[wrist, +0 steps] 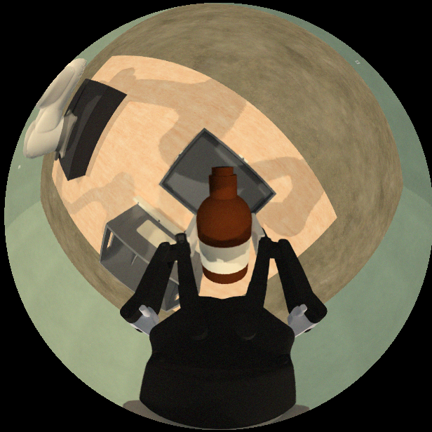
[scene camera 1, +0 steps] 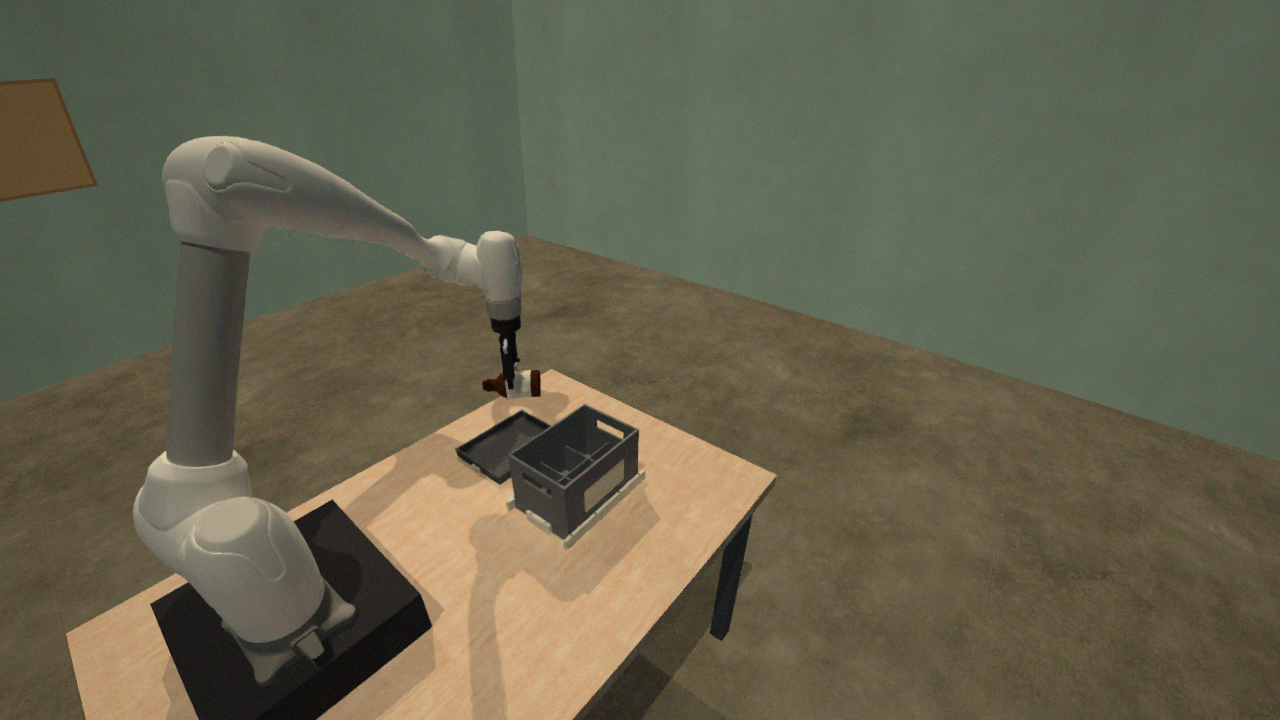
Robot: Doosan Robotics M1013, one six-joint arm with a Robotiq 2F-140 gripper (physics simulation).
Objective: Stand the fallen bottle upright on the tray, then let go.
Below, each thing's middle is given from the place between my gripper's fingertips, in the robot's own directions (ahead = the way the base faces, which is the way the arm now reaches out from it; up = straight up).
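The brown bottle (scene camera 1: pixel 528 383) is in my sight, and so is my gripper. Measured from the bottle, my gripper is 20 mm below, 10 mm to the left of it and 10 mm short of it.
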